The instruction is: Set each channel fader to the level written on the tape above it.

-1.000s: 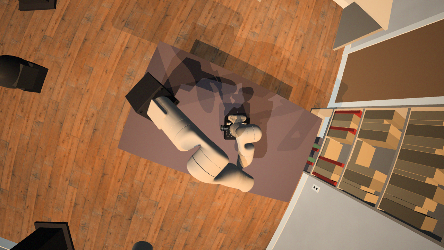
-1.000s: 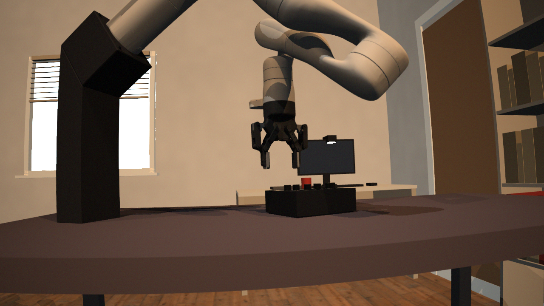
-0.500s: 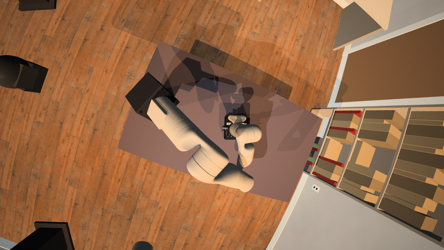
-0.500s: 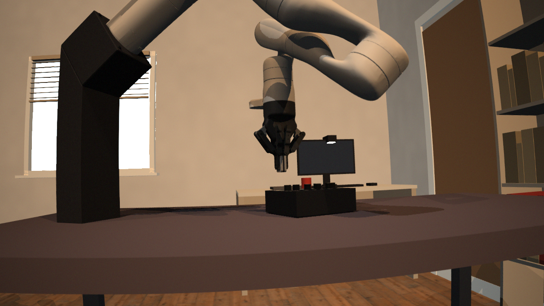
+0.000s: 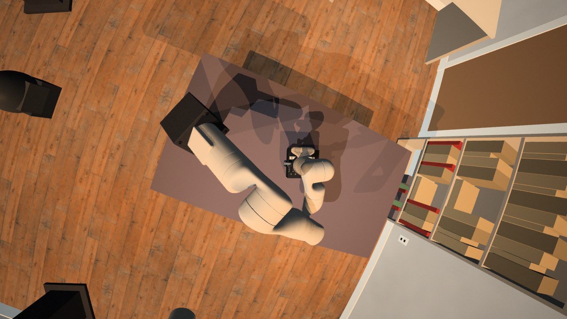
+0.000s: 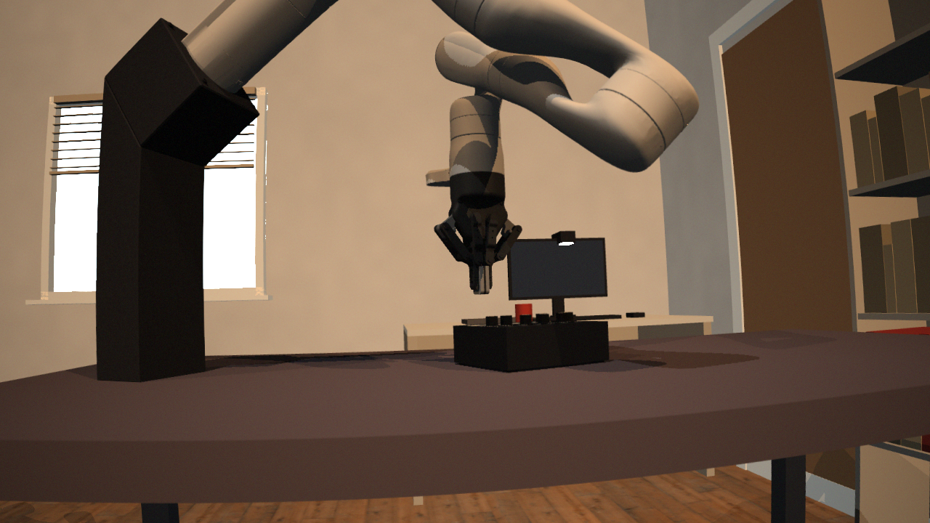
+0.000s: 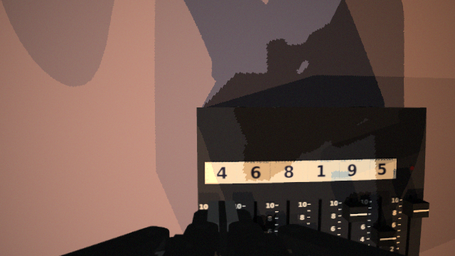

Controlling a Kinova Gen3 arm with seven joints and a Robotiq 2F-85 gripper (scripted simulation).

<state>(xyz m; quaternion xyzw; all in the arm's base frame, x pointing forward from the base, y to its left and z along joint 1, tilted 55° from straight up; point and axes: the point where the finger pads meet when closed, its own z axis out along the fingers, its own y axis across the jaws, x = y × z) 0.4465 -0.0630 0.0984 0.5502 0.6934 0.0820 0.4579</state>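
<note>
The channel fader cap is 5 cm below my hand and 2 cm to the right of it. The rest, counted from my hand: channel 4 cap: 7 cm ahead, 5 cm to the right, 5 cm below; channel 2 cap: 5 cm below, 2 cm to the right, 2 cm ahead; channel 3 cap: 5 cm below, 4 cm to the right, 4 cm ahead.
</note>
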